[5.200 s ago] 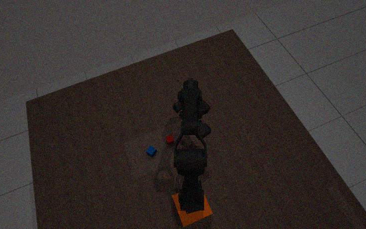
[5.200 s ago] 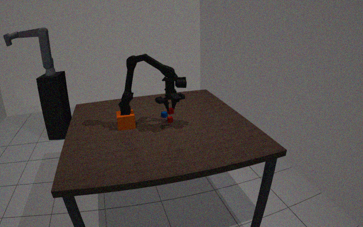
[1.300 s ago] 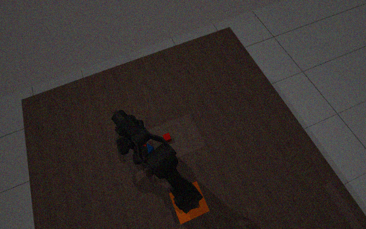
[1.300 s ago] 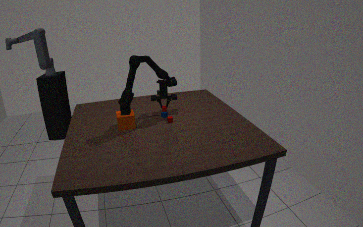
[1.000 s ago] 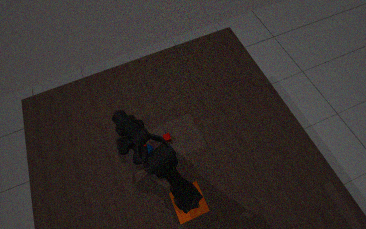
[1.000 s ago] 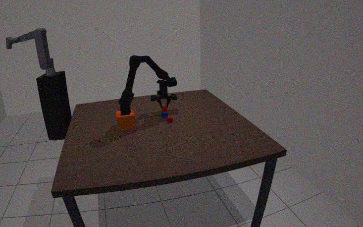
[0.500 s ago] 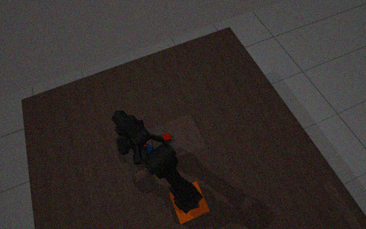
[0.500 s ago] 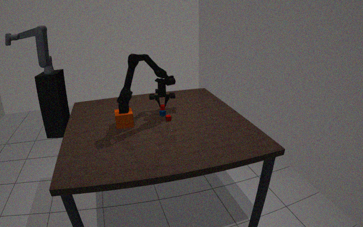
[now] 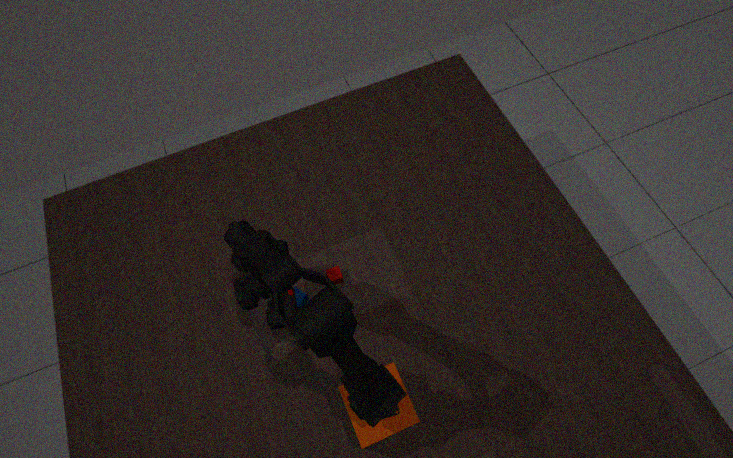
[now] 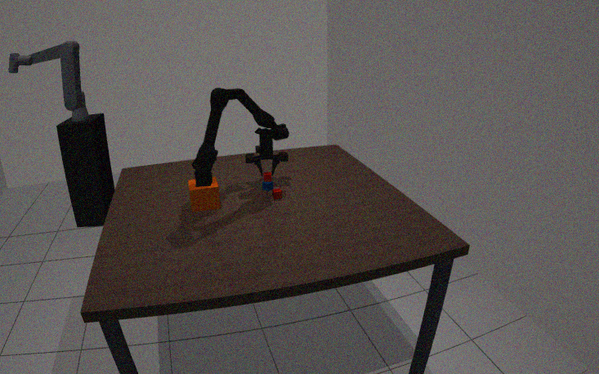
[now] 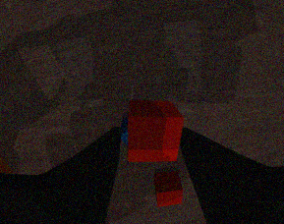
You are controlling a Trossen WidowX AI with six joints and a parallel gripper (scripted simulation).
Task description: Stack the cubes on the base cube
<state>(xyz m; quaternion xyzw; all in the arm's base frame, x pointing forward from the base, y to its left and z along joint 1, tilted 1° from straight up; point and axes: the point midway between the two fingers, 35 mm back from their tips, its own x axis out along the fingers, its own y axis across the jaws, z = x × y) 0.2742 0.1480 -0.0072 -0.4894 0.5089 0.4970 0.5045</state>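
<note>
Right now the blue base cube is 20 mm to the right of my gripper tip and 40 mm below it.
</note>
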